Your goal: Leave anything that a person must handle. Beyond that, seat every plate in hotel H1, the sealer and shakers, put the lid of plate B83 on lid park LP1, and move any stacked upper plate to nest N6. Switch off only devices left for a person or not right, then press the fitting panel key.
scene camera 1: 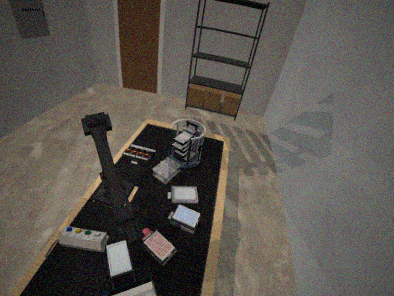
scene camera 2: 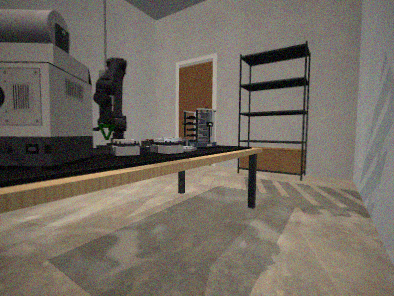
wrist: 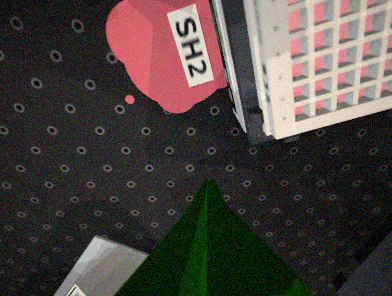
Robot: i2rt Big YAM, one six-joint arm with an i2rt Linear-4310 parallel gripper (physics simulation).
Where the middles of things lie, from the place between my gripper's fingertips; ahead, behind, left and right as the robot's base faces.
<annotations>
I see the label SH2 (wrist: 187, 32) 3 cm ahead of my hand, 6 cm to the left of it and 6 cm below it. The rest, counted from my hand: plate hotel (scene camera 2: 205, 119) (5 cm behind, 71 cm to the left, 8 cm above).
</annotations>
